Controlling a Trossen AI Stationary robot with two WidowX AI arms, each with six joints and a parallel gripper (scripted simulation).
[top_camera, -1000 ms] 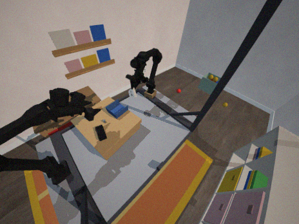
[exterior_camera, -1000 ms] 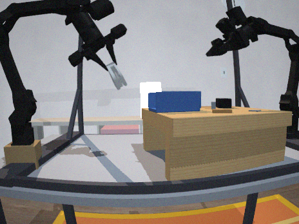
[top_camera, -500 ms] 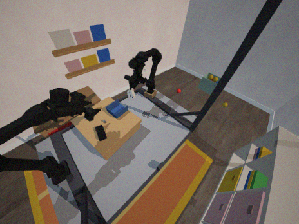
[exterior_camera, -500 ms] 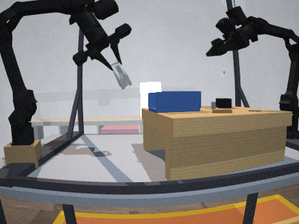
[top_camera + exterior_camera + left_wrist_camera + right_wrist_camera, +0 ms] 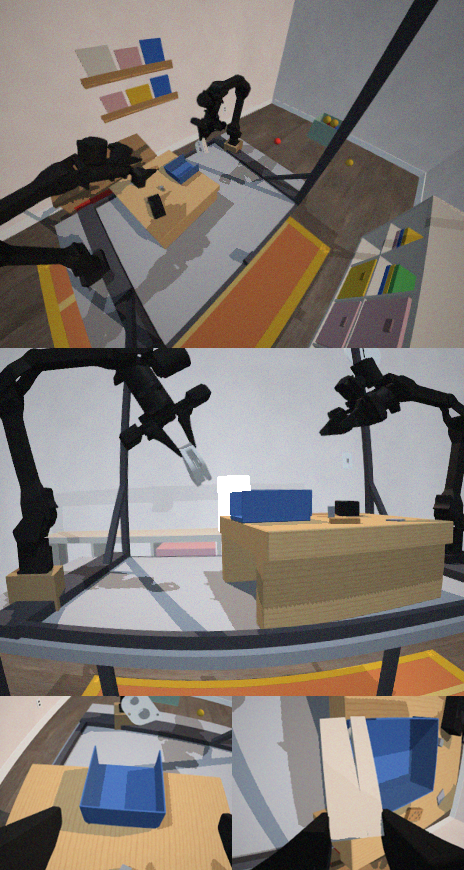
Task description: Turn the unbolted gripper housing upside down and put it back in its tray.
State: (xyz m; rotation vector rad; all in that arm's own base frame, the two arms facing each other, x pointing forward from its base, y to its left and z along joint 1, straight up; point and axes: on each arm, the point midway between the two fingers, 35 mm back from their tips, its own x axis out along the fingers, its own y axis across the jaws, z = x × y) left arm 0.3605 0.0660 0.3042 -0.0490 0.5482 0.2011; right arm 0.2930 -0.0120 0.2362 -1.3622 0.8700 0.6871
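The blue tray lies 2 cm ahead of my right hand, 19 cm to the left of it and 14 cm below it. The rest, counted from my right hand: wooden block 2 cm ahead, 28 cm to the left, 21 cm below.
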